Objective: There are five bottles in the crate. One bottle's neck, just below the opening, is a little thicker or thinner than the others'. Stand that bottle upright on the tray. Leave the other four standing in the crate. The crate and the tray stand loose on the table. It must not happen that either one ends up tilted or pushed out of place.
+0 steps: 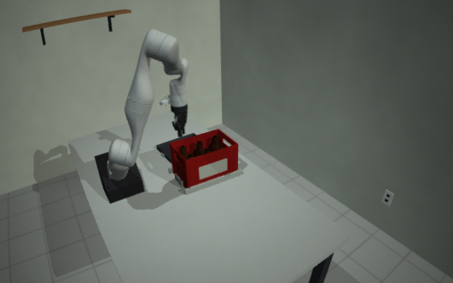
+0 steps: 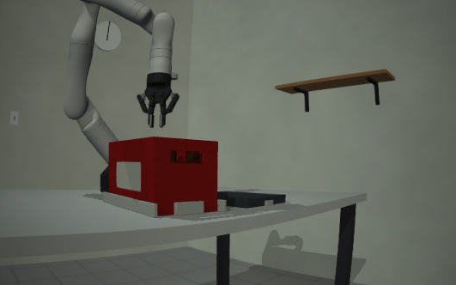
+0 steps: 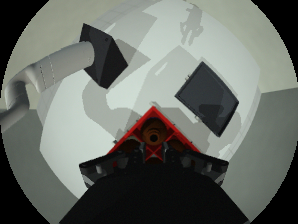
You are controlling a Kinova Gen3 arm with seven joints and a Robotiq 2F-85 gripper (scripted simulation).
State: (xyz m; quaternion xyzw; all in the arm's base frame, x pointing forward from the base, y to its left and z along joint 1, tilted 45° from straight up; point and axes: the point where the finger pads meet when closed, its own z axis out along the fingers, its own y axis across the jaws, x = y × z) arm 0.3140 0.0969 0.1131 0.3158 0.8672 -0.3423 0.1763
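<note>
The red crate lies 9 cm ahead of my hand, 4 cm to the right of it and 16 cm below it. Also, from my hand: dark tray (8 cm ahead, 24 cm to the left, 23 cm below).
</note>
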